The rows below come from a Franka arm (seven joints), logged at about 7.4 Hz.
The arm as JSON. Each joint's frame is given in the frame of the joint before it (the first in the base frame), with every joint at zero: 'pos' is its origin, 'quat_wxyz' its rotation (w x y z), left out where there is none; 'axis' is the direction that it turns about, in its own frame. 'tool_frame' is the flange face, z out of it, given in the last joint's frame.
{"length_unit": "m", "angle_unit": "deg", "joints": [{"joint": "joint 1", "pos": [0.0, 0.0, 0.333], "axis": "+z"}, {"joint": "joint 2", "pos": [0.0, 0.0, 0.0], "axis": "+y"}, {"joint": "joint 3", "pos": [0.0, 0.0, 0.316], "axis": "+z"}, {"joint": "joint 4", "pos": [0.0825, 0.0, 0.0], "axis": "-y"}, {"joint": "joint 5", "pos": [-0.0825, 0.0, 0.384], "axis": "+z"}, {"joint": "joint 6", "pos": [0.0, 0.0, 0.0], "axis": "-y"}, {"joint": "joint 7", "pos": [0.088, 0.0, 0.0], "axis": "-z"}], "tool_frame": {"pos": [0.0, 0.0, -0.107], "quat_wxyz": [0.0, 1.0, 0.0, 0.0]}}
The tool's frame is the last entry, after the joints.
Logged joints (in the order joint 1, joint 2, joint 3, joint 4, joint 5, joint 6, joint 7), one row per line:
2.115, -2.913, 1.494, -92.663, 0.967, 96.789, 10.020
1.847, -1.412, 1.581, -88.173, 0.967, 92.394, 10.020
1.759, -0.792, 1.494, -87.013, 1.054, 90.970, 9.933
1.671, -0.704, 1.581, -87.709, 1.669, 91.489, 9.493
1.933, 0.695, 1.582, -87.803, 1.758, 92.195, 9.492
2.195, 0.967, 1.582, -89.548, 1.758, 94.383, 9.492
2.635, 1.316, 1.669, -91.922, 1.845, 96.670, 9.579
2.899, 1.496, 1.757, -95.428, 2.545, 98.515, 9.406
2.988, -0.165, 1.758, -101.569, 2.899, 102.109, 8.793
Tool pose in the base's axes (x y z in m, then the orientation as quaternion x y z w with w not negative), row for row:
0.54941, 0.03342, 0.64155, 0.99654, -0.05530, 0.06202, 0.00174
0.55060, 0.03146, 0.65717, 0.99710, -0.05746, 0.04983, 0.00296
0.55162, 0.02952, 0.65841, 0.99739, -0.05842, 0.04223, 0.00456
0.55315, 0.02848, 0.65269, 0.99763, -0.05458, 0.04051, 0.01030
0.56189, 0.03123, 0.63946, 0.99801, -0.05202, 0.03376, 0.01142
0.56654, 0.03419, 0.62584, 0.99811, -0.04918, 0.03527, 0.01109
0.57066, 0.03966, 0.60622, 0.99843, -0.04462, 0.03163, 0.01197
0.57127, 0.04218, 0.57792, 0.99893, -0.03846, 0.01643, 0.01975
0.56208, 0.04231, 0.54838, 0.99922, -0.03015, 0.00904, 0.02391
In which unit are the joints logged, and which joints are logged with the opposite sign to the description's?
The joints are logged in degrees. Opposite sign: joint 5.
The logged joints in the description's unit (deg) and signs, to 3 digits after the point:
2.115, -2.913, 1.494, -92.663, -0.967, 96.789, 10.020
1.847, -1.412, 1.581, -88.173, -0.967, 92.394, 10.020
1.759, -0.792, 1.494, -87.013, -1.054, 90.970, 9.933
1.671, -0.704, 1.581, -87.709, -1.669, 91.489, 9.493
1.933, 0.695, 1.582, -87.803, -1.758, 92.195, 9.492
2.195, 0.967, 1.582, -89.548, -1.758, 94.383, 9.492
2.635, 1.316, 1.669, -91.922, -1.845, 96.670, 9.579
2.899, 1.496, 1.757, -95.428, -2.545, 98.515, 9.406
2.988, -0.165, 1.758, -101.569, -2.899, 102.109, 8.793

